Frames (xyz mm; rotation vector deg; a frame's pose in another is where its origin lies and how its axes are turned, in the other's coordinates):
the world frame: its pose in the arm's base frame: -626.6 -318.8 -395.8 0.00 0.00 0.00
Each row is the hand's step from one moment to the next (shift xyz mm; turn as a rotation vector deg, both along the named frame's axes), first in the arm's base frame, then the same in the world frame.
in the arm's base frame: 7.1 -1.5 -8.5 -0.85 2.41 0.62
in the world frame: 7.1 -1.5 -8.5 -0.85 2.41 0.62
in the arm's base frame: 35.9 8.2 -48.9 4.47 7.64 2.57
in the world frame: 35.9 8.2 -48.9 4.47 7.64 2.57
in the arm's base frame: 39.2 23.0 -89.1 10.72 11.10 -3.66
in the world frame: 39.2 23.0 -89.1 10.72 11.10 -3.66
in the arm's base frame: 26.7 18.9 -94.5 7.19 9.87 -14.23
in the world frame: 26.7 18.9 -94.5 7.19 9.87 -14.23
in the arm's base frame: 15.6 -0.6 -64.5 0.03 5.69 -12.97
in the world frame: 15.6 -0.6 -64.5 0.03 5.69 -12.97
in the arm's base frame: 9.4 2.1 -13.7 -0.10 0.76 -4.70
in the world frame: 9.4 2.1 -13.7 -0.10 0.76 -4.70
